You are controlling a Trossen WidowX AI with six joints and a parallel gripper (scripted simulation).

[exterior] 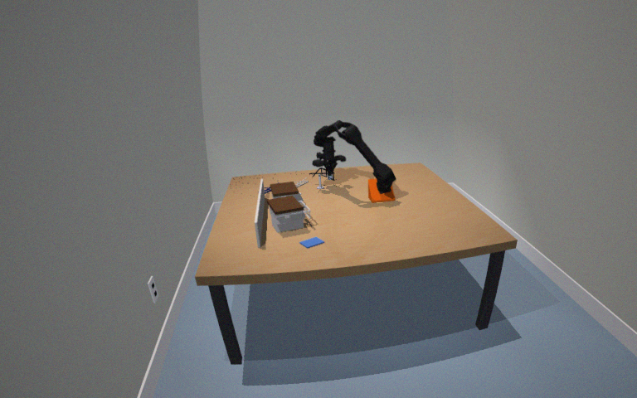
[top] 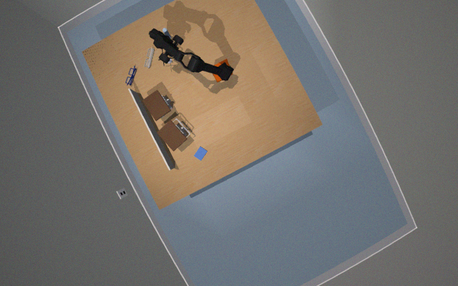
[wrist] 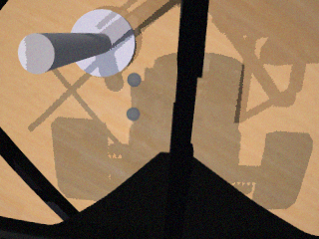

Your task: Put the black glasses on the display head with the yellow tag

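Now: the stand 5 cm below my gripper tip, 5 cm ahead of it and 2 cm to the right of it. Also, from my gripper tip: blue tag (65 cm to the left, 24 cm ahead, 7 cm below); white upright panel (41 cm ahead, 33 cm to the left, 2 cm below).
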